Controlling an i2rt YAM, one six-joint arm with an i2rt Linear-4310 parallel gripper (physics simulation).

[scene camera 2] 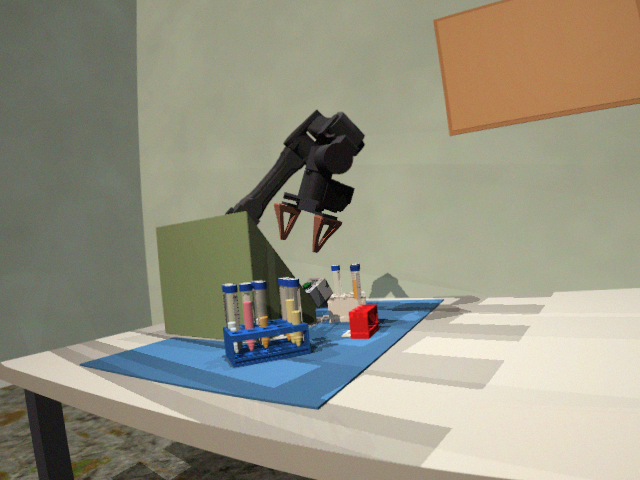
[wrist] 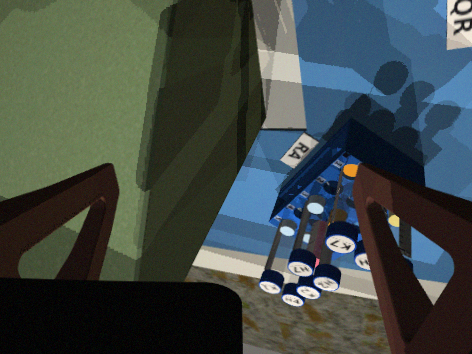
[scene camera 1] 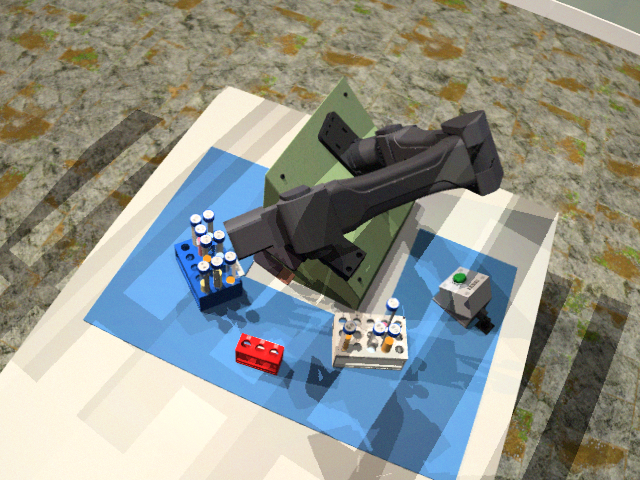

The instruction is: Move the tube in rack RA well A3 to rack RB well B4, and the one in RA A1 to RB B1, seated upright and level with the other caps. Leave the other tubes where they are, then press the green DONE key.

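Places are measured from the arm's base along level axes (x down, y right, z back), in centimetres.
Pixels of known places: gripper, fingertip midpoint: (scene camera 2: 298, 245) (wrist: 235, 176); arm's base, link origin: (scene camera 2: 214, 259) (scene camera 1: 355, 158).
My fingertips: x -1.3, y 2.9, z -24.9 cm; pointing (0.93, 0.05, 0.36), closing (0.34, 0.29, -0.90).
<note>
Ahead of a thing's pixels: the offset from my fingertips to its top centre. "spot": to the spot under its first point. Level surfaces: height alone.
My gripper (scene camera 2: 299, 244) (wrist: 235, 176) is open and empty, high above the mat between the green base and blue rack RA @[dx +13.1, dy +16.5, dz -0.6 cm] (scene camera 1: 222, 298) (scene camera 2: 268, 357) (wrist: 390, 150). In the wrist view RA is at the right, partly behind the right finger. The orange-bottomed tube capped K7 @[spot: dx +5.5, dy +11.0, dz -2.4 cm] (scene camera 1: 230, 256) (wrist: 342, 240) stands at its numbered corner, seemingly A1. The pale-bottomed tube capped H7 @[spot: dx +5.6, dy +14.7, dz +0.8 cm] (scene camera 1: 218, 236) (wrist: 301, 262) seems to be in A3. The white rack @[dx +13.1, dy -16.3, dz -3.7 cm] (scene camera 1: 369, 361) (scene camera 2: 341, 307), apparently RB, holds several upright tubes; its label is unreadable. The green key @[dx +10.6, dy -29.2, dz +13.2 cm] (scene camera 1: 459, 277) (scene camera 2: 307, 285) tops a grey box.
Other blue-capped tubes stand in RA close to these two. A red rack @[dx +13.1, dy +1.1, dz -13.3 cm] (scene camera 1: 258, 360) (scene camera 2: 363, 321) stands on the blue mat @[dx +18.1 cm] (scene camera 1: 170, 335) (scene camera 2: 289, 395) between the blue and white racks. The green base (scene camera 1: 305, 149) (scene camera 2: 201, 279) (wrist: 75, 100) rises beside RA.
</note>
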